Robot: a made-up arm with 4 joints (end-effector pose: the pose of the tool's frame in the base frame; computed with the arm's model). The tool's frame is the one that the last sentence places. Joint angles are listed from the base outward.
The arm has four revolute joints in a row. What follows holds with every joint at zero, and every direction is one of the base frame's.
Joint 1 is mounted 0.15 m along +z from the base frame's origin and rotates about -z.
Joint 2 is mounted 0.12 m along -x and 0.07 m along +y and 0.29 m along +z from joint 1 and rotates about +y.
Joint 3 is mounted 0.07 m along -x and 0.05 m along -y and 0.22 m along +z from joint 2 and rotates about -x.
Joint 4 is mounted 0.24 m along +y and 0.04 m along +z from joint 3 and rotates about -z.
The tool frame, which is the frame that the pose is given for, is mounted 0.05 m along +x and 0.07 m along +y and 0.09 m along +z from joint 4; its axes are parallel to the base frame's.
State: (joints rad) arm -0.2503 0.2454 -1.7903 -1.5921
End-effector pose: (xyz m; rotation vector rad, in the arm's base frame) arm -0.0954 -0.1995 0.9334 1.6164 -1.0415 1.0786
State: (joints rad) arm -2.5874 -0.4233 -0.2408 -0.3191
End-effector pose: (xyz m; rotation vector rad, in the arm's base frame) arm 0.1254 -0.4326 0.8075 0.7101 0.0542 2.8770
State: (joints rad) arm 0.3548 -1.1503 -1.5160 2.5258
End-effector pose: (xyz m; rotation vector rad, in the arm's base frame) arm -0.5007 0.0774 0.5312 1.5292 0.8060 -1.3735
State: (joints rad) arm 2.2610 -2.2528 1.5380 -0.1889
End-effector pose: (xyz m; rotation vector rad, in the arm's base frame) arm 0.1401 -0.0822 0.4726 1.8151 -0.1564 1.4939
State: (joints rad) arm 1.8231 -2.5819 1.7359 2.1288
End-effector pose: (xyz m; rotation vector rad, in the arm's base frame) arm 0.1454 0.0761 0.3862 0.2490 1.4150 -0.2737
